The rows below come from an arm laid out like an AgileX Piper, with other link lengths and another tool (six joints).
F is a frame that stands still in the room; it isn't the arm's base.
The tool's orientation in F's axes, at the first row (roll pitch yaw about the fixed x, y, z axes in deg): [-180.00 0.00 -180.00]
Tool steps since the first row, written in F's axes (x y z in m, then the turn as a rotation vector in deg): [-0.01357 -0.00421 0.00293 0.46 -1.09 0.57]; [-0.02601 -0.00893 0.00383 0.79 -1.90 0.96]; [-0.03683 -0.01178 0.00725 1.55 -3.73 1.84]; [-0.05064 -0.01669 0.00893 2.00 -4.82 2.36]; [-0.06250 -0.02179 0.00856 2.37 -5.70 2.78]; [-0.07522 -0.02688 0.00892 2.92 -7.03 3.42]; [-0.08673 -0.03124 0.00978 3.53 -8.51 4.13]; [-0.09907 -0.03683 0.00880 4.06 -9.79 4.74]
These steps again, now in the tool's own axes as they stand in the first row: [0.01357 -0.00421 -0.00293 -0.46 -1.09 -0.57]; [0.02601 -0.00893 -0.00383 -0.79 -1.90 -0.96]; [0.03683 -0.01178 -0.00725 -1.55 -3.73 -1.84]; [0.05064 -0.01669 -0.00893 -2.00 -4.82 -2.36]; [0.06250 -0.02179 -0.00856 -2.37 -5.70 -2.78]; [0.07522 -0.02688 -0.00892 -2.92 -7.03 -3.42]; [0.08673 -0.03124 -0.00978 -3.53 -8.51 -4.13]; [0.09907 -0.03683 -0.00880 -4.06 -9.79 -4.74]
